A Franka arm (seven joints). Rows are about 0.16 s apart.
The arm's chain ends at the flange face. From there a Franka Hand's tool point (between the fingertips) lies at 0.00 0.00 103.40 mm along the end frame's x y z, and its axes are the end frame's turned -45 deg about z.
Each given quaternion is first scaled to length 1.
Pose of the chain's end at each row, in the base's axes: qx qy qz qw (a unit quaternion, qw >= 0); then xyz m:
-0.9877 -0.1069 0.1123 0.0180 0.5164 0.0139 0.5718
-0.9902 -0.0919 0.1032 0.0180 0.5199 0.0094 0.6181
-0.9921 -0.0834 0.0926 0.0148 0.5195 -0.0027 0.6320
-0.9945 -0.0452 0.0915 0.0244 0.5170 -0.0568 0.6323
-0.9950 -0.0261 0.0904 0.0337 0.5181 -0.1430 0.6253
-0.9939 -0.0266 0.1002 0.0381 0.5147 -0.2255 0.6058
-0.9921 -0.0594 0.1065 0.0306 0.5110 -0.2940 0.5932
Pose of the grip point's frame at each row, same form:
-0.8716 -0.4768 0.0969 0.0596 0.4931 0.0151 0.4711
-0.8797 -0.4639 0.0885 0.0561 0.4984 0.0111 0.5170
-0.8847 -0.4567 0.0799 0.0491 0.5002 -0.0013 0.5304
-0.9015 -0.4223 0.0752 0.0576 0.4980 -0.0526 0.5308
-0.9093 -0.4049 0.0706 0.0657 0.4993 -0.1366 0.5238
-0.9080 -0.4049 0.0780 0.0735 0.4939 -0.2182 0.5048
-0.8938 -0.4345 0.0867 0.0690 0.4888 -0.2890 0.4923

